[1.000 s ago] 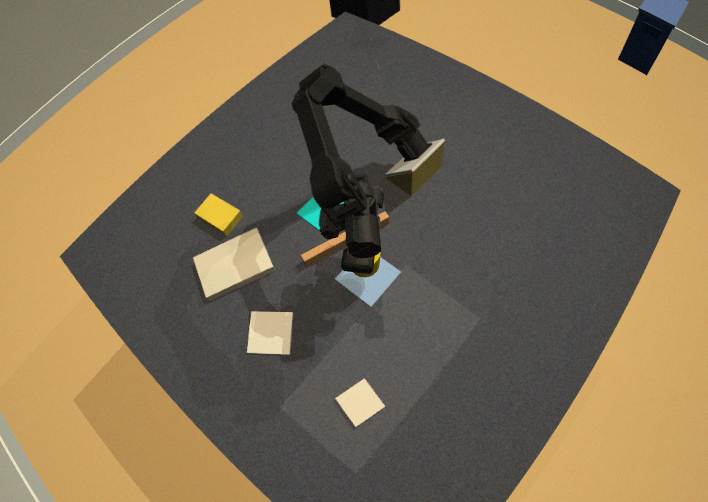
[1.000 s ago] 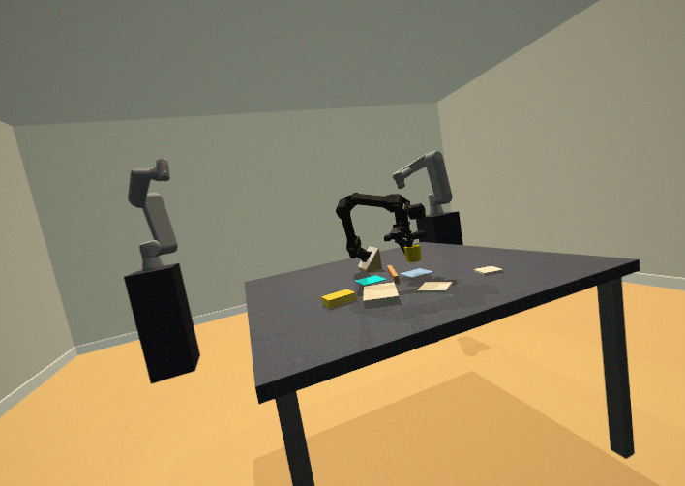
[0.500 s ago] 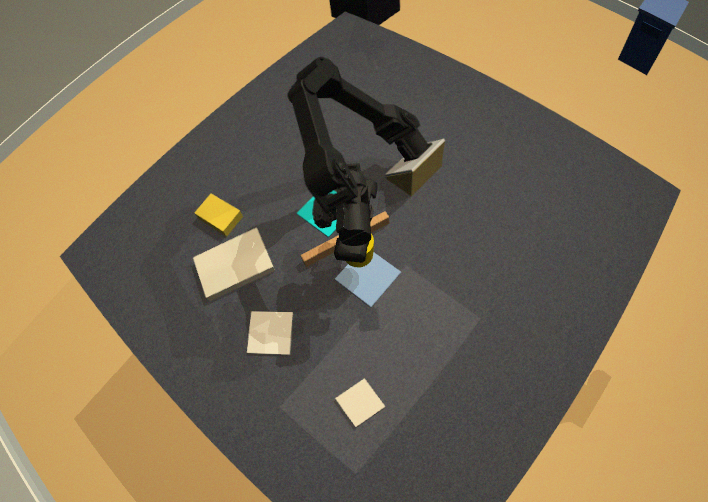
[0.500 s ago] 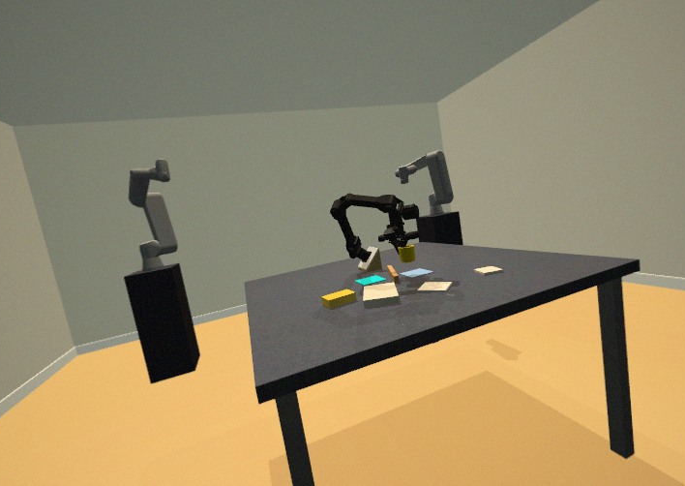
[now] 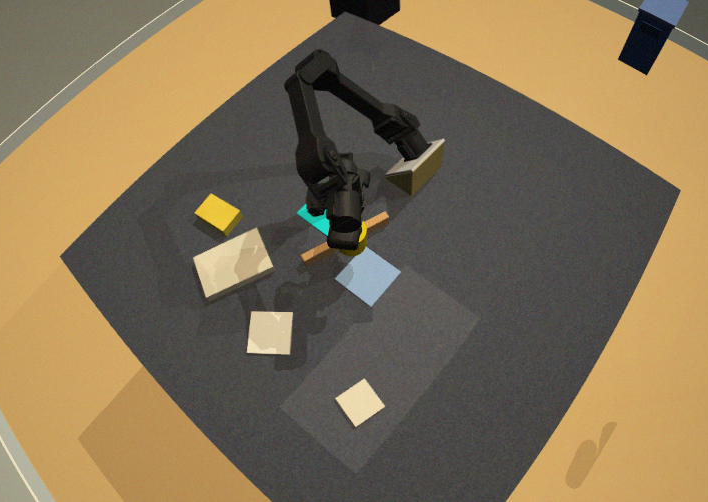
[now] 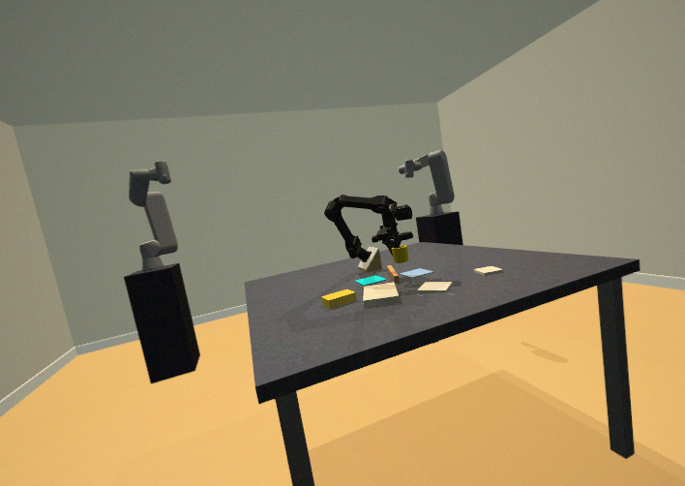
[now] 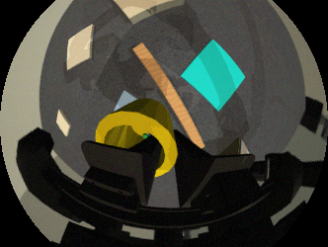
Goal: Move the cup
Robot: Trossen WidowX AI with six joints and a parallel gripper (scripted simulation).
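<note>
The wooden bar is 90 mm below my gripper tip, 30 mm to the right of it and 10 mm ahead of it. Also, from my gripper tip: light blue pad: 100 mm below, 70 mm to the left, 40 mm ahead; then cream slab: 230 mm ahead, 200 mm to the right, 80 mm below; then cup: 20 mm to the left, 20 mm ahead.
</note>
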